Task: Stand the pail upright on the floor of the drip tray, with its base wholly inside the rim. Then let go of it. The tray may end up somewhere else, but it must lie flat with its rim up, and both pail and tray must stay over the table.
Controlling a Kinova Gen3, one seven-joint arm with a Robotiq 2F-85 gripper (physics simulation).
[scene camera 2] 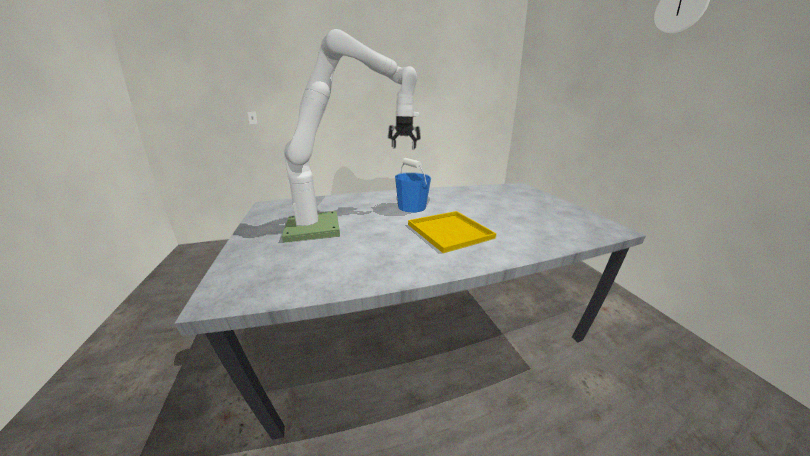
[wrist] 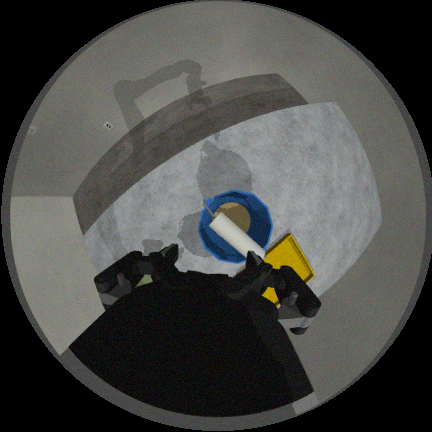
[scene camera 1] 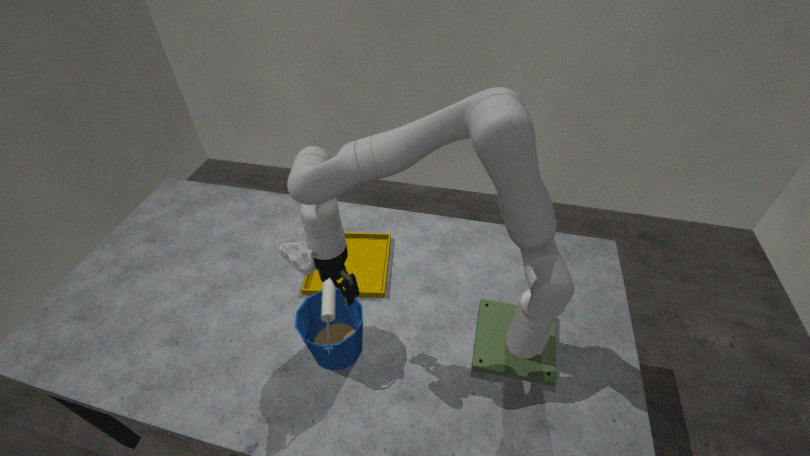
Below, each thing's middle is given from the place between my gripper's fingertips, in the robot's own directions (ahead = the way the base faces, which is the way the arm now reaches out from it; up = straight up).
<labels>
Now: the yellow drip tray (scene camera 1: 368, 253) 32 cm to the right of my hand, 28 cm below it and 8 cm ahead of it.
</labels>
